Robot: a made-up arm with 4 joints.
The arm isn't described. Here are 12 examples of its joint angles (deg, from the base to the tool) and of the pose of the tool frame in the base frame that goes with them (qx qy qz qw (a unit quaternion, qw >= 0); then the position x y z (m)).
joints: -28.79 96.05 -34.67 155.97
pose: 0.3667 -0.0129 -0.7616 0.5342 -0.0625 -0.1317 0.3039
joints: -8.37 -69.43 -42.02 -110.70
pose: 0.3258 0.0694 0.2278 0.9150 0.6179 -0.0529 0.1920
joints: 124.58 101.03 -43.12 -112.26
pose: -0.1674 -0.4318 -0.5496 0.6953 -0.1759 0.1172 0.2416
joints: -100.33 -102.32 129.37 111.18
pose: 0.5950 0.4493 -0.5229 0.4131 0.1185 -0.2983 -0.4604
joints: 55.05 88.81 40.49 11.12
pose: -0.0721 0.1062 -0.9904 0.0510 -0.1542 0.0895 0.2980
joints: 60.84 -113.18 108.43 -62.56
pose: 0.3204 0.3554 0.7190 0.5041 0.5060 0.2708 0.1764
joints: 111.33 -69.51 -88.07 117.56
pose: -0.0510 0.6650 0.7382 0.1011 0.0846 0.5710 -0.1752
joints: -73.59 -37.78 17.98 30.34
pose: 0.3825 0.1432 -0.4793 0.7768 0.4341 -0.4566 0.0185
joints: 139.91 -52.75 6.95 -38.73
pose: -0.6567 0.1714 0.6736 0.2928 -0.1276 0.3833 -0.4498
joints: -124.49 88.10 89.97 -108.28
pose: -0.4309 -0.0996 0.8884 0.1233 -0.2318 -0.1662 0.1337
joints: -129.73 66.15 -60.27 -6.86
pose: 0.3929 -0.3770 -0.7282 0.4163 -0.1789 -0.3104 0.1519
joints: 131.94 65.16 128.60 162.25
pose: -0.1562 0.0772 0.9756 0.1332 -0.3663 0.0752 0.0411
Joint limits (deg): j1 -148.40..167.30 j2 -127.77..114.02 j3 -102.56..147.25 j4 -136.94..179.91
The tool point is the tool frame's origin. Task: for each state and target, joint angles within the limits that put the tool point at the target. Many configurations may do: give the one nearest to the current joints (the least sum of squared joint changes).
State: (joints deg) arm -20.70 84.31 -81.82 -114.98
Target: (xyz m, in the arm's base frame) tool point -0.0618 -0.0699 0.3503
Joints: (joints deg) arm -32.95 80.52 -77.26 -121.41
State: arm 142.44 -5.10 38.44 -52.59
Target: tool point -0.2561 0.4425 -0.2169
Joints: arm 108.07 -4.65 11.81 -28.54
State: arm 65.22 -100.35 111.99 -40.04
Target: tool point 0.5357 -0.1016 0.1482
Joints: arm 21.26 -127.38 102.22 -30.52
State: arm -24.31 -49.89 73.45 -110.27
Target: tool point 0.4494 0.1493 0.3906
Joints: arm -3.22 -15.89 69.74 -104.93
